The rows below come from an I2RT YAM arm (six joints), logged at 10 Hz.
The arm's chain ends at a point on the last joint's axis. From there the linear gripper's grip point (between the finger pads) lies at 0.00 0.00 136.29 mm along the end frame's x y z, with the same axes.
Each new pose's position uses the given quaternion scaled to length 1; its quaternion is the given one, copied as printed.
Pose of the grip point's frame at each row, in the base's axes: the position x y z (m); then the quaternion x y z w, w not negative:
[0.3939, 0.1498, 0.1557, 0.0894, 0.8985, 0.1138, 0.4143]
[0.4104, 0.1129, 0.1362, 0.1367, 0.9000, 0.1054, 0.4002]
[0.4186, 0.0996, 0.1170, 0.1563, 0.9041, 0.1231, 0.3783]
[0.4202, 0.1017, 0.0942, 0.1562, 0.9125, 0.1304, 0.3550]
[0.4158, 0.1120, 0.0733, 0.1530, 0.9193, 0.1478, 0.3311]
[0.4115, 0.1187, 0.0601, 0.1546, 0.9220, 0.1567, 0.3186]
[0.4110, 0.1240, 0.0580, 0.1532, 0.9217, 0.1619, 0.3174]
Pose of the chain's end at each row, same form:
[0.2896, 0.1320, 0.2417, 0.0894, 0.8985, 0.1138, 0.4143]
[0.3083, 0.1020, 0.2258, 0.1367, 0.9000, 0.1054, 0.4002]
[0.3201, 0.0854, 0.2102, 0.1563, 0.9041, 0.1231, 0.3783]
[0.3264, 0.0844, 0.1915, 0.1562, 0.9125, 0.1304, 0.3550]
[0.3267, 0.0888, 0.1738, 0.1530, 0.9193, 0.1478, 0.3311]
[0.3248, 0.0927, 0.1620, 0.1546, 0.9220, 0.1567, 0.3186]
[0.3245, 0.0966, 0.1597, 0.1532, 0.9217, 0.1619, 0.3174]

